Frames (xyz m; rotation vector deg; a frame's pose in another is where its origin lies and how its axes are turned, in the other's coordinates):
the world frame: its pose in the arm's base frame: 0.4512 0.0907 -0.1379 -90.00 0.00 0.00
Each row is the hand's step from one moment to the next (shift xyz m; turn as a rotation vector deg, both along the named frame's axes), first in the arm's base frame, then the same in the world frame.
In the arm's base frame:
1: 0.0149 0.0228 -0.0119 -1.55 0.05 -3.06
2: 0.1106 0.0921 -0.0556 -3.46 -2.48 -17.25
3: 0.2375 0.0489 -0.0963 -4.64 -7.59 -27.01
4: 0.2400 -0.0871 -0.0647 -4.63 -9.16 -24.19
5: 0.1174 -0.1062 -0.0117 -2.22 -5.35 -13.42
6: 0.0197 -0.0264 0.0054 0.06 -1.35 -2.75
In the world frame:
1: 0.0149 0.0119 0.0228 -1.55 3.06 0.05
2: 0.1106 0.0556 0.0921 -3.46 17.25 -2.48
3: 0.2375 0.0963 0.0489 -4.64 27.01 -7.59
4: 0.2400 0.0647 -0.0871 -4.63 24.19 -9.16
5: 0.1174 0.0117 -0.1062 -2.22 13.42 -5.35
6: 0.0197 -0.0054 -0.0264 0.06 2.75 -1.35

